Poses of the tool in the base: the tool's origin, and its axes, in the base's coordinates. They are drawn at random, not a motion.
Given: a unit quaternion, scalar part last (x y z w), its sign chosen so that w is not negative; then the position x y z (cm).
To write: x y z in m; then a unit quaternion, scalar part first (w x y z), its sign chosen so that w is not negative. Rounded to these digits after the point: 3 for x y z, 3 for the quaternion.
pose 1, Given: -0.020, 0.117, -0.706, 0.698, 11.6, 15.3, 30.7
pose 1, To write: 0.116, 0.153, 0.307, 0.698, -0.020, 0.117, -0.706
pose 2, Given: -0.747, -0.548, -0.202, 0.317, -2.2, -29.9, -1.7
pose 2, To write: -0.022, -0.299, -0.017, 0.317, -0.747, -0.548, -0.202
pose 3, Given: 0.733, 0.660, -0.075, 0.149, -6.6, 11.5, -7.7
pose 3, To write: -0.066, 0.115, -0.077, 0.149, 0.733, 0.660, -0.075
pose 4, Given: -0.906, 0.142, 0.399, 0.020, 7.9, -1.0, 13.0
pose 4, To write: 0.079, -0.010, 0.130, 0.020, -0.906, 0.142, 0.399
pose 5, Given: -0.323, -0.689, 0.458, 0.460, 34.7, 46.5, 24.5
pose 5, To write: 0.347, 0.465, 0.245, 0.460, -0.323, -0.689, 0.458
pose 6, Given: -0.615, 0.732, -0.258, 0.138, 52.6, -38.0, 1.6
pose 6, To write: 0.526, -0.380, 0.016, 0.138, -0.615, 0.732, -0.258
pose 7, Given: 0.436, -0.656, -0.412, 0.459, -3.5, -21.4, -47.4
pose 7, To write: -0.035, -0.214, -0.474, 0.459, 0.436, -0.656, -0.412
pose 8, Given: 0.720, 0.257, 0.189, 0.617, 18.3, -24.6, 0.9
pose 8, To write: 0.183, -0.246, 0.009, 0.617, 0.720, 0.257, 0.189
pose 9, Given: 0.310, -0.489, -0.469, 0.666, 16.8, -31.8, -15.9
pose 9, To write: 0.168, -0.318, -0.159, 0.666, 0.310, -0.489, -0.469
